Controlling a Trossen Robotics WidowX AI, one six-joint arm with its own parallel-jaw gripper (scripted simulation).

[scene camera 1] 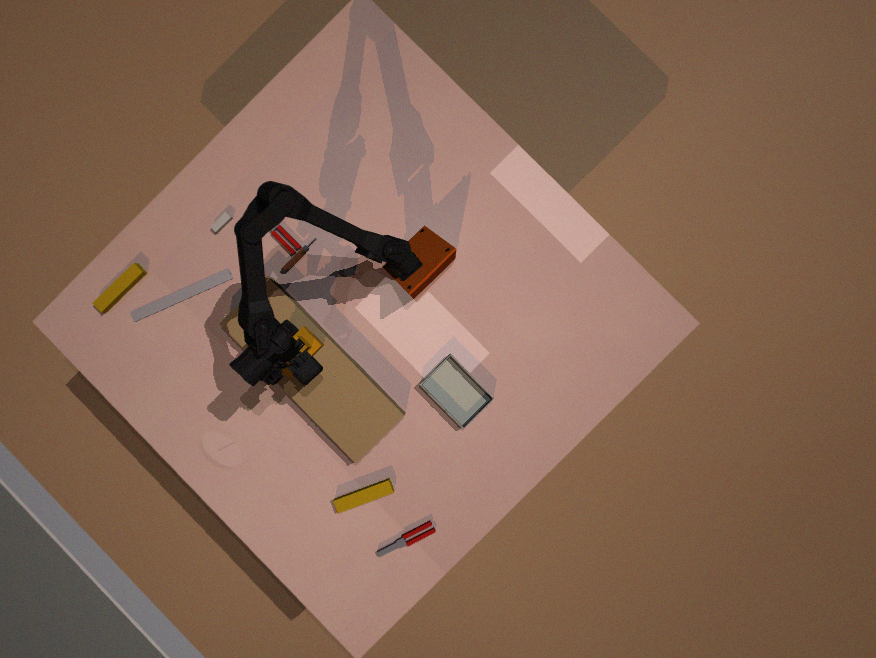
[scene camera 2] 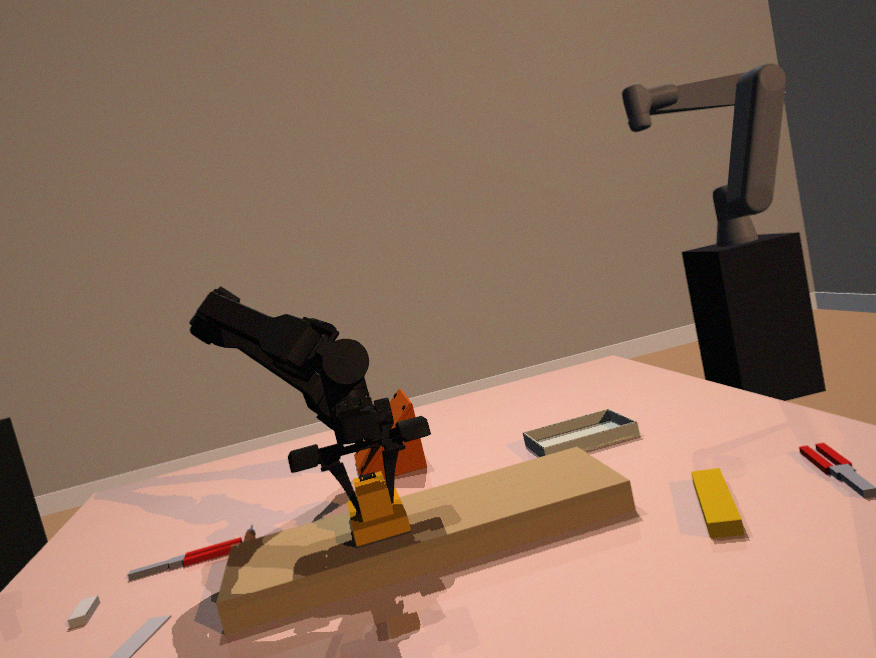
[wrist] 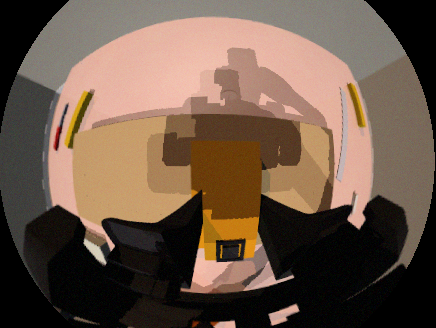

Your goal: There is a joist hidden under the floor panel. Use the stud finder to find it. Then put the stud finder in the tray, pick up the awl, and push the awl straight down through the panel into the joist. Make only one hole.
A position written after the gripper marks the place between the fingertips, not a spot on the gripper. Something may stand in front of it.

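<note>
The gripper appears in scene camera 1 (scene camera 1: 293, 354), in scene camera 2 (scene camera 2: 375, 508) and in the wrist view (wrist: 226, 193). The scene also contains a stud finder (scene camera 2: 379, 519), which the wrist view shows too (wrist: 229, 172). A grey bar (scene camera 1: 221, 277) is there, while a grey tray is visible both to scene camera 1 (scene camera 1: 450, 384) and to scene camera 2 (scene camera 2: 601, 428).
</note>
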